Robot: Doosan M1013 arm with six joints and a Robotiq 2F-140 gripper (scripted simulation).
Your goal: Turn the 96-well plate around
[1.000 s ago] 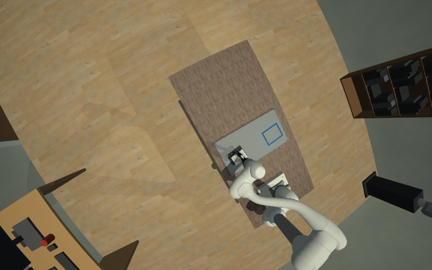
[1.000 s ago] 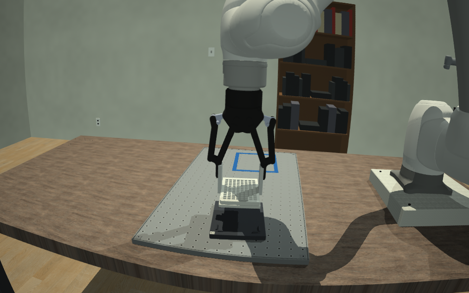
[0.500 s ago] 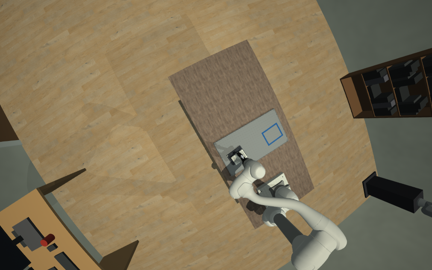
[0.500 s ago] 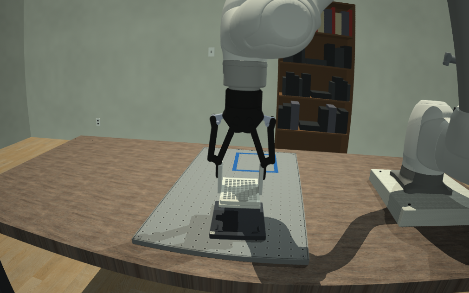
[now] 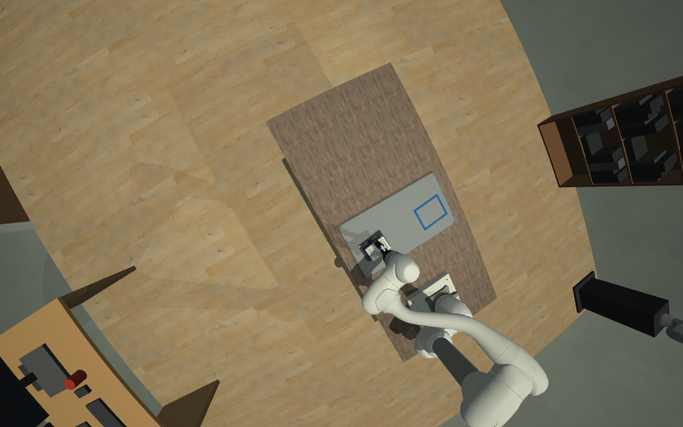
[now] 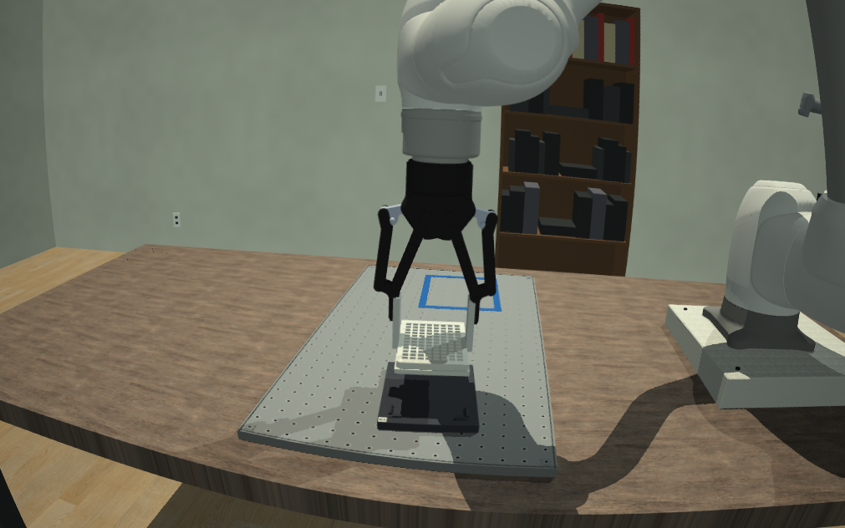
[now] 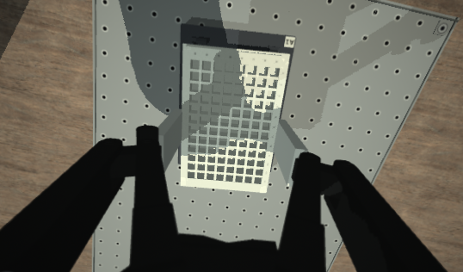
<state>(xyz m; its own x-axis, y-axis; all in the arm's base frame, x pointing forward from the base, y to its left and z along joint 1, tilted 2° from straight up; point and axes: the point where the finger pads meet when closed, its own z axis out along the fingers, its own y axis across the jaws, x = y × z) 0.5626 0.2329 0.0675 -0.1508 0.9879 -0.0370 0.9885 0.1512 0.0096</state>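
My gripper is now 100 mm above the dark plate nest N1. From my hand the other things lie so: A1 label: 90 mm to the left, 90 mm below, 40 mm ahead; then white 96-well plate: 20 mm below.
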